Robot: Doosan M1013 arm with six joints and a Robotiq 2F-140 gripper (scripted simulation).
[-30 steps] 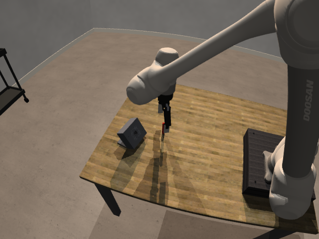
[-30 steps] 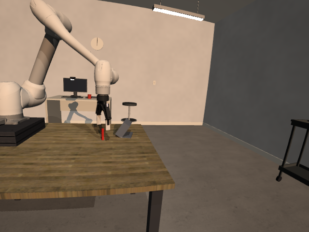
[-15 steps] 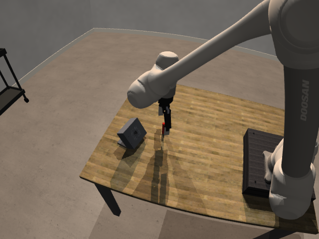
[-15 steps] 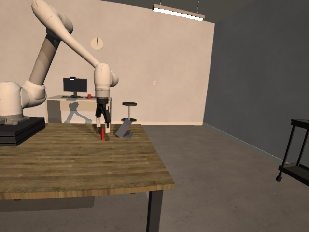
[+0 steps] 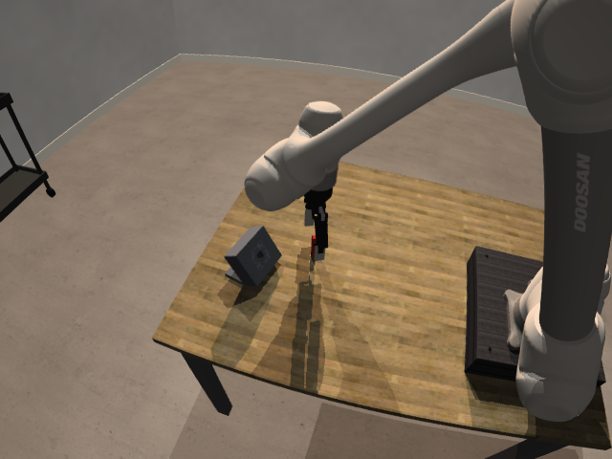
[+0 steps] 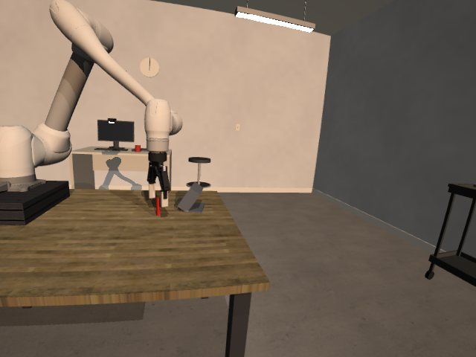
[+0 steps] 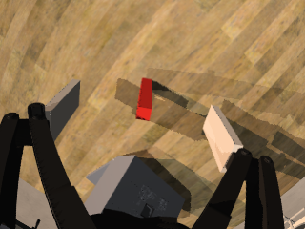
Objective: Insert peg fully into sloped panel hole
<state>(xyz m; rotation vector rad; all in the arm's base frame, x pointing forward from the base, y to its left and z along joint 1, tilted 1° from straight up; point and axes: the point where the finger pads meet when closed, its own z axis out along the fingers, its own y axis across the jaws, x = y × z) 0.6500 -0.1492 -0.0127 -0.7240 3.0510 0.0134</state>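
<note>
My hand is 40 mm above the peg.
</note>
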